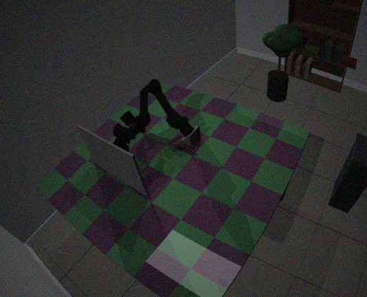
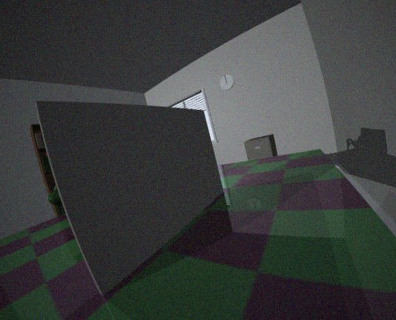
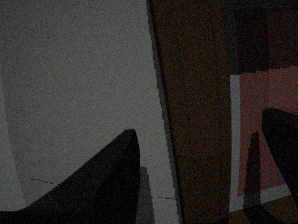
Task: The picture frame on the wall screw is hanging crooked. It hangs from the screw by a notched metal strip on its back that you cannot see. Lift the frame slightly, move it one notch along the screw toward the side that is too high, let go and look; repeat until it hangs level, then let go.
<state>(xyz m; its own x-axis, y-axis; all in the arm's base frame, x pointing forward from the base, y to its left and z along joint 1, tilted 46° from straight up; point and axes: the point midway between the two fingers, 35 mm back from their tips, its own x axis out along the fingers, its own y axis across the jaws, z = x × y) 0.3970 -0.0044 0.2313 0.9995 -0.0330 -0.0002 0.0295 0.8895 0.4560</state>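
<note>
The picture frame lies 1 cm ahead of my gripper tip, 1 cm to the right of it and 5 cm below it. Also, from my gripper tip: grey wall panel (2 cm ahead, 2 cm to the right, 6 cm below).
</note>
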